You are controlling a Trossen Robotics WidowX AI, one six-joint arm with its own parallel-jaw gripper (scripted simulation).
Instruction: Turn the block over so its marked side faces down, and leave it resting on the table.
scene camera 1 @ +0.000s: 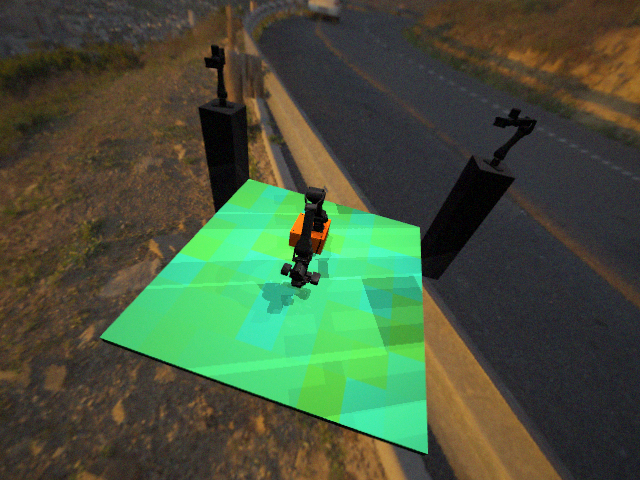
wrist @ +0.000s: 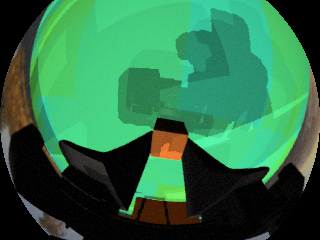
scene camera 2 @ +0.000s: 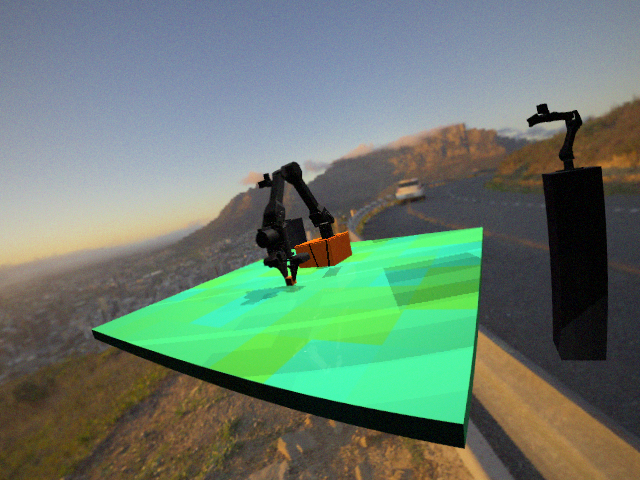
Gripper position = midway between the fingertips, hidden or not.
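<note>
An orange block (wrist: 169, 137) is what I see here, and my gripper (scene camera 2: 291, 281) carries the orange block. The wrist view shows my gripper (wrist: 168, 137) as well.
</note>
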